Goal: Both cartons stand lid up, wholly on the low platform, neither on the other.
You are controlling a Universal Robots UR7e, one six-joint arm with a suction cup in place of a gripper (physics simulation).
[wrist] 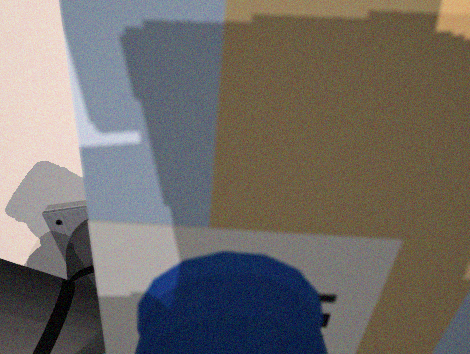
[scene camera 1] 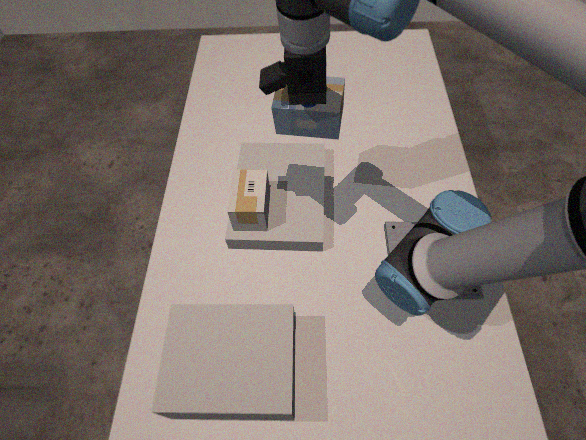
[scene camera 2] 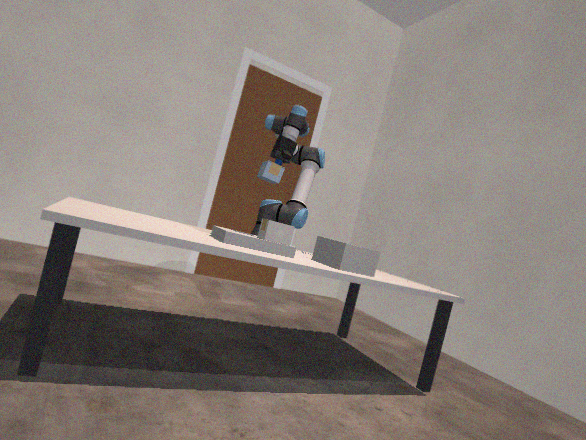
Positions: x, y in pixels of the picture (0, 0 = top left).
Scene:
low grey platform: scene camera 1 295, 170; scene camera 2 225, 235; not seen in the wrist view (out of frame)

